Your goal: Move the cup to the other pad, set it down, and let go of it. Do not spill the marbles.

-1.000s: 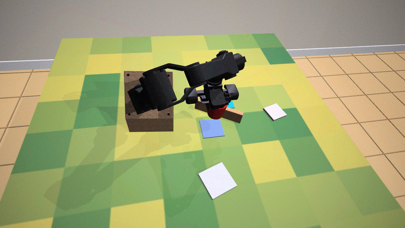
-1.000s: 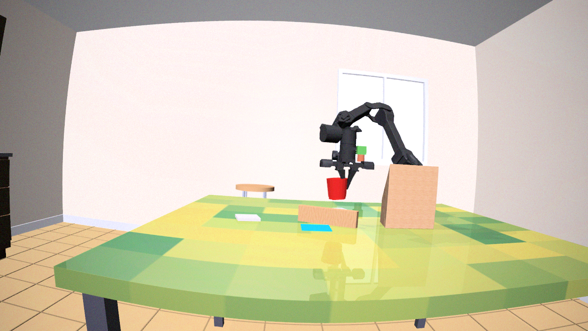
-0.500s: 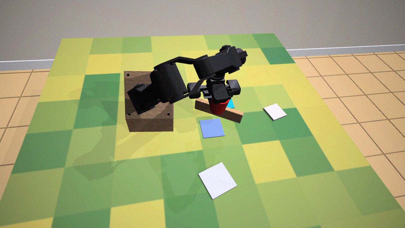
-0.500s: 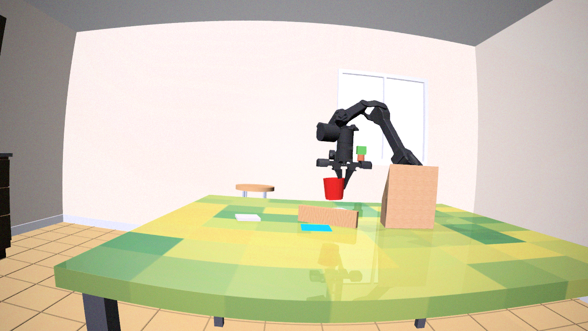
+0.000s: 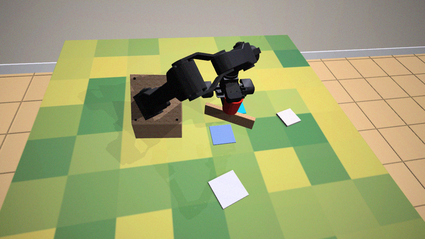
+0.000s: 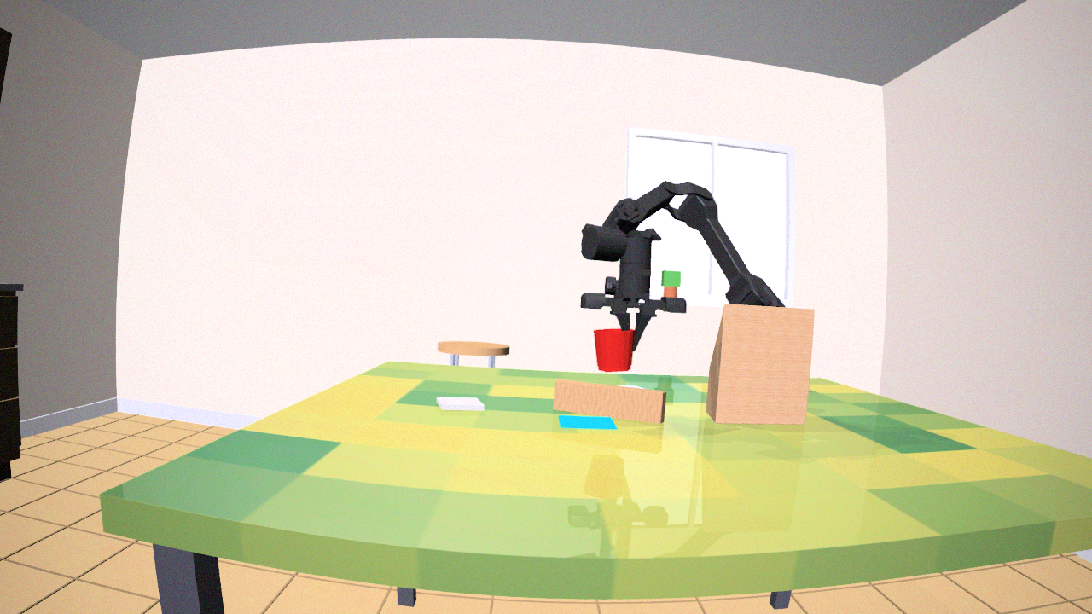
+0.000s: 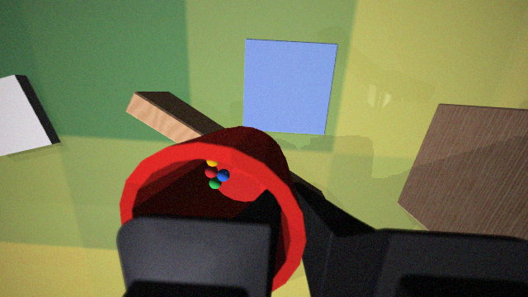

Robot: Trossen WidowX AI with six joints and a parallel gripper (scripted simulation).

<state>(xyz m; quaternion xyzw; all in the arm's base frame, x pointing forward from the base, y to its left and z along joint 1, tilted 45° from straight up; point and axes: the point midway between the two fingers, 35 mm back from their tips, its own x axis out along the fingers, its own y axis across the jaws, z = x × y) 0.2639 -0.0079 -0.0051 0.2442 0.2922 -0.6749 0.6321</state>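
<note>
Now: the cyan pad 12 cm below my gripper tip, 9 cm to the left of it and 8 cm ahead of it. From my gripper tip the other things lie so: red cup: 3 cm ahead; then wooden bar: 10 cm below, 4 cm ahead, 2 cm to the left; then pale blue pad: 12 cm below, 6 cm to the right.
</note>
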